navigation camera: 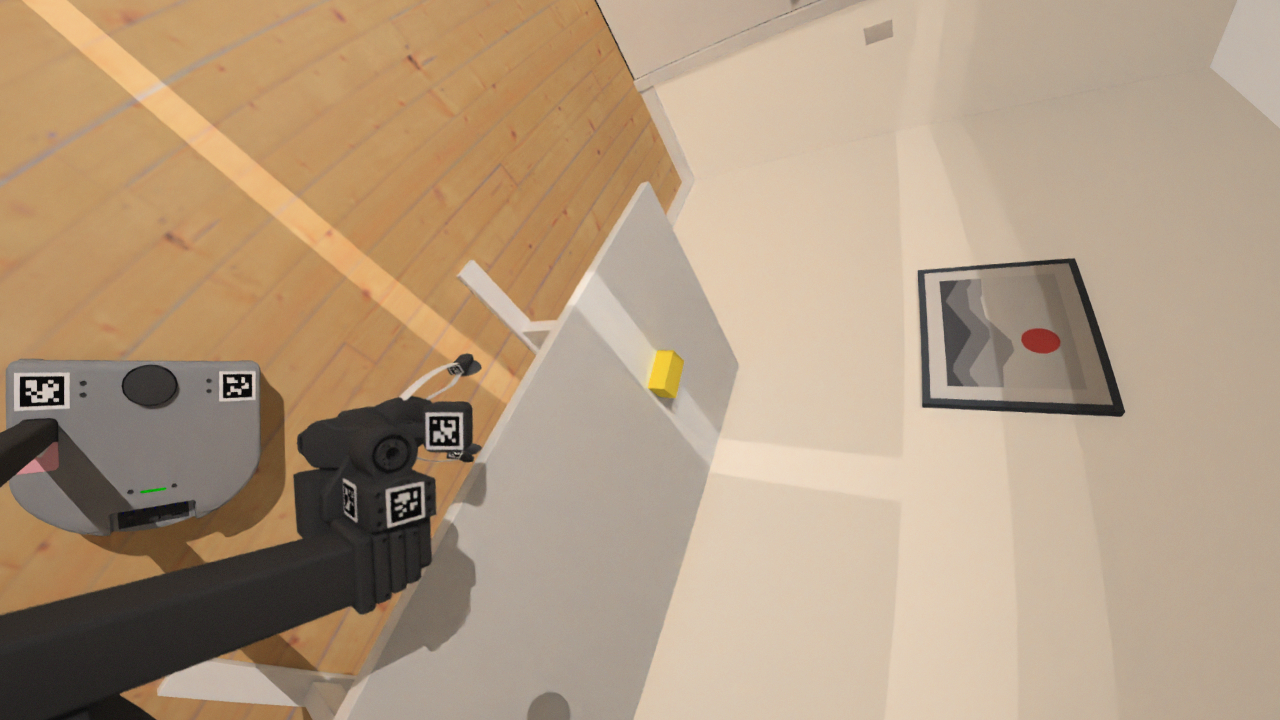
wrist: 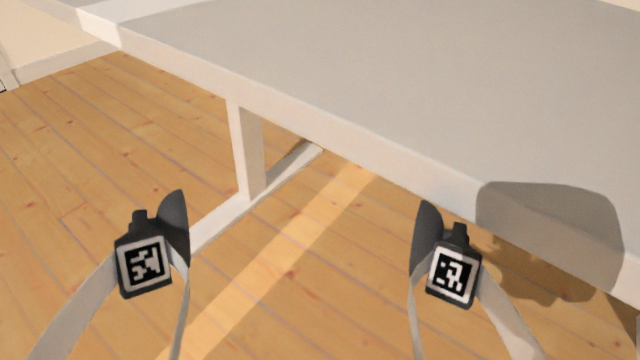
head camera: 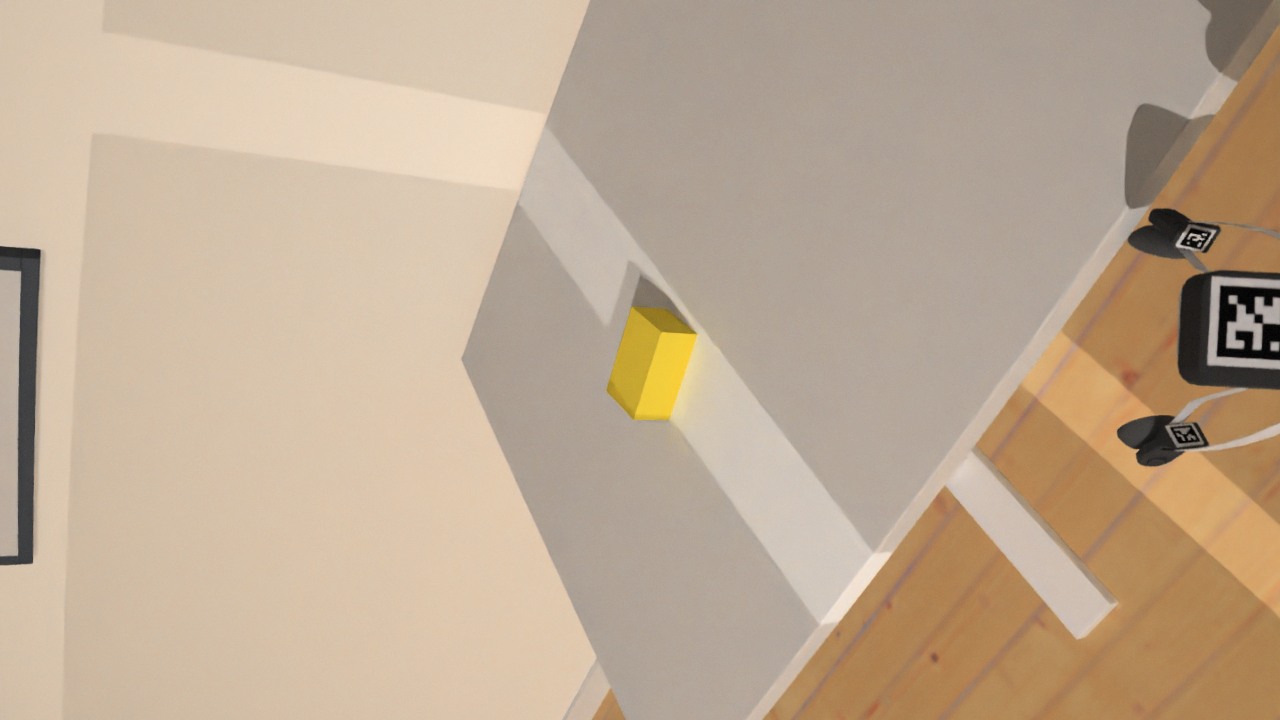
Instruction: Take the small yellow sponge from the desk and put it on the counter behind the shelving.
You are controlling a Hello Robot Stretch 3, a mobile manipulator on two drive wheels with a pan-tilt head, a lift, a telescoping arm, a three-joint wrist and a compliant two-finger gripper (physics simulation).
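Seen in the pictures: gripper, fingertip midpoint: (navigation camera: 473, 406) (wrist: 301, 222) (head camera: 1139, 338); robot's base at its link origin: (navigation camera: 151, 383).
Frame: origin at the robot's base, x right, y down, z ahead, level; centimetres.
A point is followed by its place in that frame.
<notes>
The small yellow sponge (head camera: 651, 365) @(z 2.7, x 81.3, y -76.4 cm) (navigation camera: 665, 374) @(z 2.6, x 81.2, y -76.0 cm) rests on the grey-white desk (head camera: 850, 223) @(z -10.5, x 59.5, y -72.0 cm) (navigation camera: 554, 537) @(z -26.5, x 49.5, y -72.0 cm) (wrist: 375, 75) @(z -6.3, x 45.8, y -72.0 cm), near its far end by the wall. It does not show in the wrist view. My gripper (head camera: 1152, 336) @(z -1.8, x 36.4, y -67.5 cm) (navigation camera: 469, 409) @(z -1.8, x 36.4, y -67.5 cm) (wrist: 301, 222) @(z -1.8, x 36.4, y -67.5 cm) is open with nothing between its fingertips. It is at the desk's near long edge, apart from the sponge, with floor seen between the fingers in the wrist view. The counter and the shelving do not show in these views.
A white desk leg and foot (head camera: 1029, 546) (navigation camera: 494, 300) (wrist: 252, 155) @(z 14.6, x 99.6, y -20.2 cm) stand below the near edge. The wall (head camera: 268, 402) @(z 12.6, x 149.5, y -99.2 cm) (navigation camera: 805, 268) @(z 45.3, x 172.7, y -89.4 cm) runs behind the desk, with a framed picture (navigation camera: 1020, 338) @(z 13.2, x 147.1, y -156.1 cm) on it. The robot's base (navigation camera: 196, 429) @(z -8.4, x 6.5, y -16.0 cm) stands on the wooden floor.
</notes>
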